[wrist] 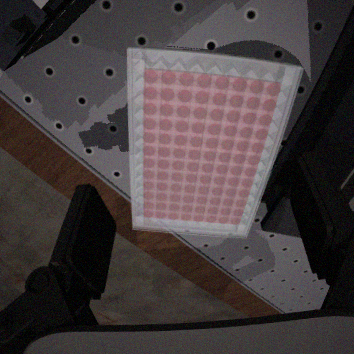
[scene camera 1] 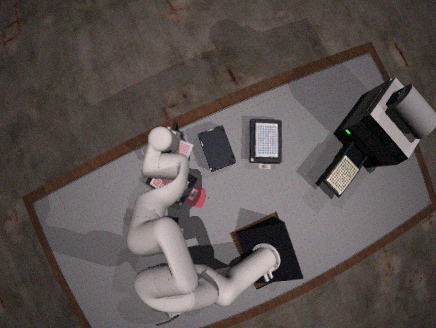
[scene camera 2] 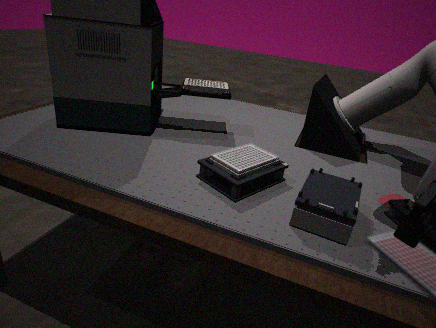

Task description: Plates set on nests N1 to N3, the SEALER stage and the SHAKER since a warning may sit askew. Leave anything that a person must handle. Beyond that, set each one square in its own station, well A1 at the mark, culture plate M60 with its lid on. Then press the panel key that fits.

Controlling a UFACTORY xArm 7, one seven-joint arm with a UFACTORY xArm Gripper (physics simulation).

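My gripper is open with nothing between its fingers. A pink-welled plate with a clear, pale rim is close to the gripper; in the wrist view it lies beyond the fingers, and what bears it is hidden. Another pink-welled plate shows partly under the arm, on a dark station. A white plate sits on a black nest. A dark station with corner posts bears no plate. A cream plate sits on the machine's extended tray.
The black and pale machine has a lit green lamp. A red round thing is beside the arm. The arm's black wedge base stands on the table. The wooden table edge runs under the gripper.
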